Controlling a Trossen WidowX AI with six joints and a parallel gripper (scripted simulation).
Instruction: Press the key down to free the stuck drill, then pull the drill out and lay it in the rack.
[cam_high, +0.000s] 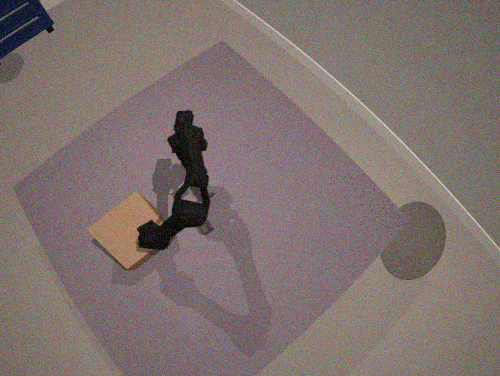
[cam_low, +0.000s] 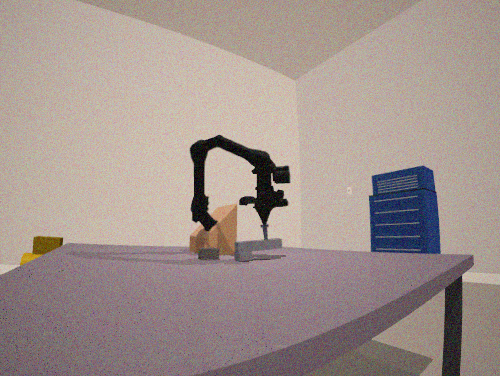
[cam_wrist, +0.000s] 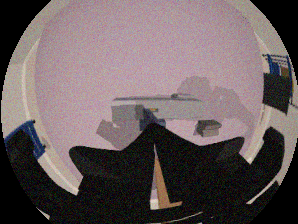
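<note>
Now: the drill 5 cm to the right of my gripper tip and 8 cm below it.
</note>
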